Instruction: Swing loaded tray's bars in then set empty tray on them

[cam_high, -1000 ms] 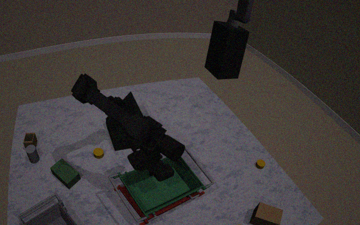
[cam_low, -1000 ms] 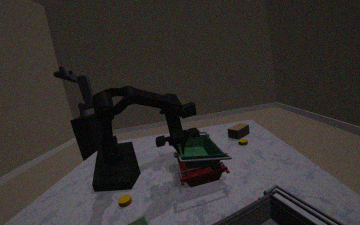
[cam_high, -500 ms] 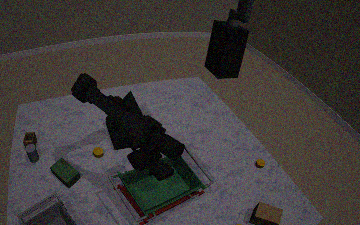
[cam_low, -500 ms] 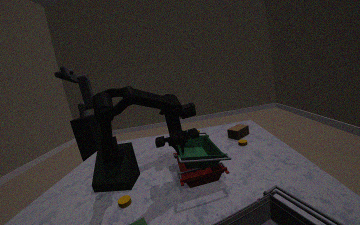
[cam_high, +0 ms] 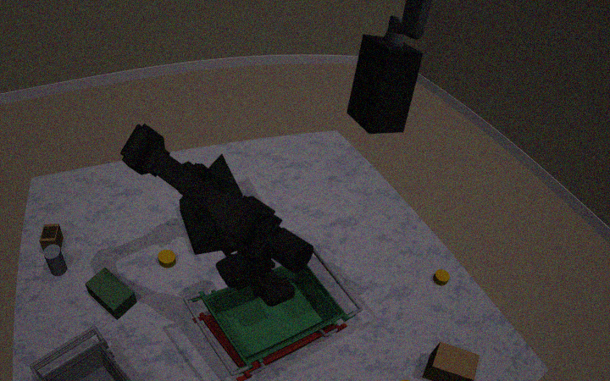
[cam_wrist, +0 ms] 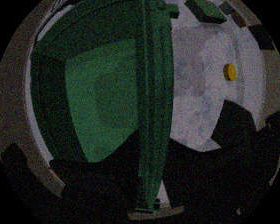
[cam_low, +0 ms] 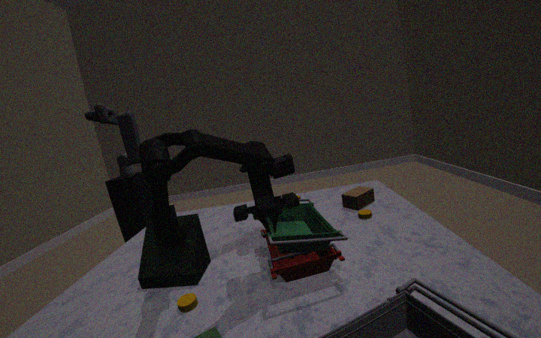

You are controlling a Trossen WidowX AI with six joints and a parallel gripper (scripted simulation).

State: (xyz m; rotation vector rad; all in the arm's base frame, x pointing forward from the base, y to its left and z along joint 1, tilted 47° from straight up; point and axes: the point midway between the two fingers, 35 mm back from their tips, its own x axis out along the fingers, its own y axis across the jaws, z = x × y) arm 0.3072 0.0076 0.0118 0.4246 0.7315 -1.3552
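Right now the green tray is 7 cm ahead of my gripper tip, 2 cm to the left of it and 2 cm above it. Round my gripper tip: green block 13 cm behind, 34 cm to the right, 8 cm below.
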